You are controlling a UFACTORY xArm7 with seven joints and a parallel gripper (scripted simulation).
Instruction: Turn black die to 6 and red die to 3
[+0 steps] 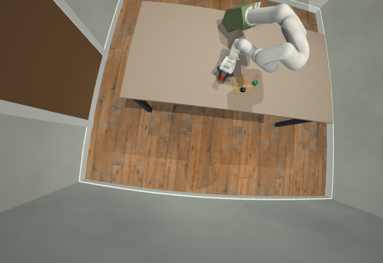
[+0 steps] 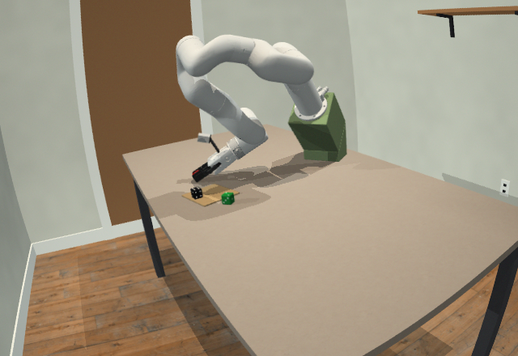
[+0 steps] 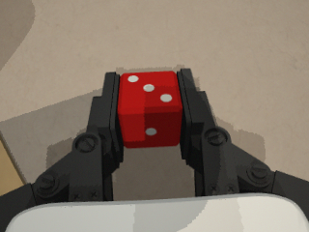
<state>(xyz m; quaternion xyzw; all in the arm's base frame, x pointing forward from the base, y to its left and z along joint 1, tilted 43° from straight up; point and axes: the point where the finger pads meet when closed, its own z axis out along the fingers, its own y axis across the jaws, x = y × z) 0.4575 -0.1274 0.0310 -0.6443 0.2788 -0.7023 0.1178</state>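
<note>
Right now my hand is right at the red die. Round my hand: tan mat 16 cm to the left, 2 cm below; then black die 17 cm to the left, 5 cm ahead, 1 cm below; then green die 26 cm to the left, 3 cm behind, 1 cm below.
</note>
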